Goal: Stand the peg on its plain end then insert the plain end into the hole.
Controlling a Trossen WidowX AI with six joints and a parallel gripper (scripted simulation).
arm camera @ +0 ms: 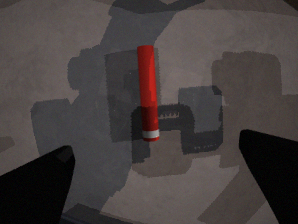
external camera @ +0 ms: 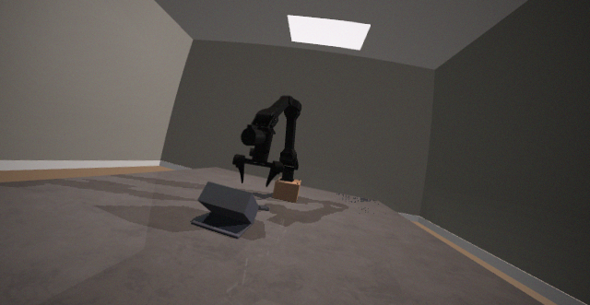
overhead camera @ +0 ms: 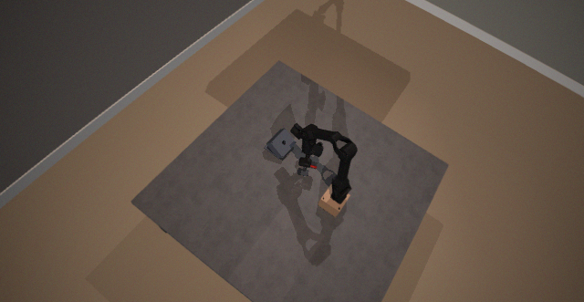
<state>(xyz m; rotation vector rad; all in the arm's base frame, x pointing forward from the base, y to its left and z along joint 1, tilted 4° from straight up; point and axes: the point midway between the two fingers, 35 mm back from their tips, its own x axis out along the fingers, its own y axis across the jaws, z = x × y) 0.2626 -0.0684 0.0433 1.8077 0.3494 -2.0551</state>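
My gripper tip is now 10 mm past the peg and 70 mm above it. Round my gripper tip: sloped panel (180 mm ahead, 10 mm to the left, 30 mm below).
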